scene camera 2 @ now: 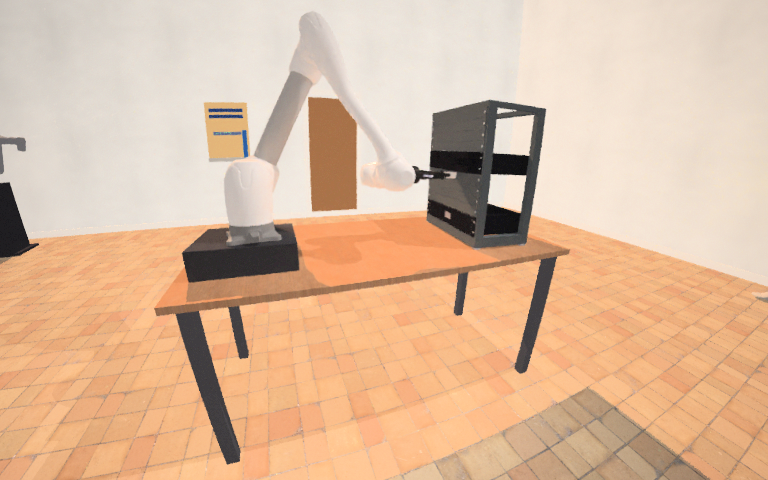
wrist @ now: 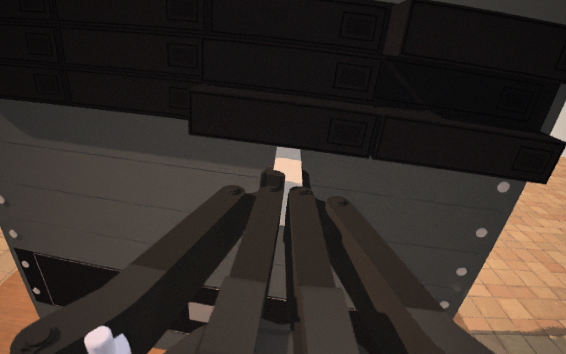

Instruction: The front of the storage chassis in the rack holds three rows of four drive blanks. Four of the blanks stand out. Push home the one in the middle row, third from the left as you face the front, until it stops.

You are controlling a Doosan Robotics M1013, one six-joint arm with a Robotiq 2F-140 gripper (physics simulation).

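Frame: origin at the arm's base, x ahead, y left, z up, level; metres.
Seen in the pictures: gripper, fingertip midpoint: (scene camera 2: 455,175) (wrist: 286,158); arm's base, origin of the base link: (scene camera 2: 253,237).
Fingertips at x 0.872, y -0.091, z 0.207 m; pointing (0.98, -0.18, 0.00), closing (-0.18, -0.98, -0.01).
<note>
Pixels of each thing's top centre, then the offset from my fingertips to it. "spot": a spot on its surface instead. Level surfaces: height alone.
- middle-row third blank, middle of its top: (wrist: 296,45) (scene camera 2: 463,158) dx +0.042, dy -0.006, dz +0.077 m
- bottom-row third blank, middle of its top: (wrist: 290,85) dx +0.023, dy -0.001, dz +0.049 m
- storage chassis, surface spot: (scene camera 2: 457,162) spot: dx -0.028, dy -0.037, dz +0.059 m
- pale label, surface spot: (wrist: 200,311) (scene camera 2: 446,213) spot: dx +0.030, dy +0.070, dz -0.200 m
- wooden table, its level: dz -0.300 m
The middle-row third blank (wrist: 280,65) is a dark panel with a square outline at its right end; how far it stands out is hard to tell. Below it, the bottom-row third blank (wrist: 260,117) juts out, as do the bottom-row fourth (wrist: 450,145) and the top-row fourth (wrist: 480,37). The middle-row fourth (wrist: 450,90) sits deeper, in shadow. The storage chassis (scene camera 2: 457,162) is a black band in the rack (scene camera 2: 530,186). My gripper (scene camera 2: 451,175) (wrist: 286,158) is shut and empty. Its pale tip is below the chassis, its end meeting the bottom-row third blank's lower edge in the wrist view; contact cannot be told.
Grey filler panels (wrist: 125,175) with screws at the sides lie below the chassis. A lower black unit (scene camera 2: 467,220) (wrist: 75,280) bears a pale label (scene camera 2: 447,215) (wrist: 200,311). The rack stands on the wooden table (scene camera 2: 368,266), opposite the arm's black base (scene camera 2: 243,263).
</note>
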